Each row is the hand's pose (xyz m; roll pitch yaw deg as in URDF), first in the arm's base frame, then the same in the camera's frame.
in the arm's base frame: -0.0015 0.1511 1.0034 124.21 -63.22 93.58
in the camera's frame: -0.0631 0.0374 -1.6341 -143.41 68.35 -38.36
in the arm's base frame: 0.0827 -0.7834 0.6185 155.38 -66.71 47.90
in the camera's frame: -0.7347 -0.2757 -0.9416 144.74 79.95 -101.30
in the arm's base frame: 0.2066 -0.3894 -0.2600 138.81 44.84 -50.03
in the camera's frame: -0.5342 0.5164 -0.4174 4.87 -41.76 155.15
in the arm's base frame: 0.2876 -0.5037 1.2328 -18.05 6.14 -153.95
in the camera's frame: -0.7225 -0.3233 -1.6453 145.27 -35.60 -62.23
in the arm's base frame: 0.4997 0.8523 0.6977 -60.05 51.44 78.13
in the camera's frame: 0.0407 0.9200 -1.8497 104.63 -20.46 68.87
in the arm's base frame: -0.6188 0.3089 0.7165 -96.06 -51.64 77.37
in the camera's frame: 0.5120 -0.0623 -1.2499 22.93 74.01 4.04
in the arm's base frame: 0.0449 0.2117 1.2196 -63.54 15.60 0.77
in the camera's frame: -0.0649 -0.0172 -1.8568 141.63 6.35 134.77
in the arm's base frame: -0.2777 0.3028 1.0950 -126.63 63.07 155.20
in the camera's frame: 0.2406 -0.0778 -1.6809 -10.45 -53.67 38.46
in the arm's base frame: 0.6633 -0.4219 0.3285 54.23 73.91 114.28
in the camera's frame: -0.9167 0.4359 -1.0524 -171.81 -47.30 65.01
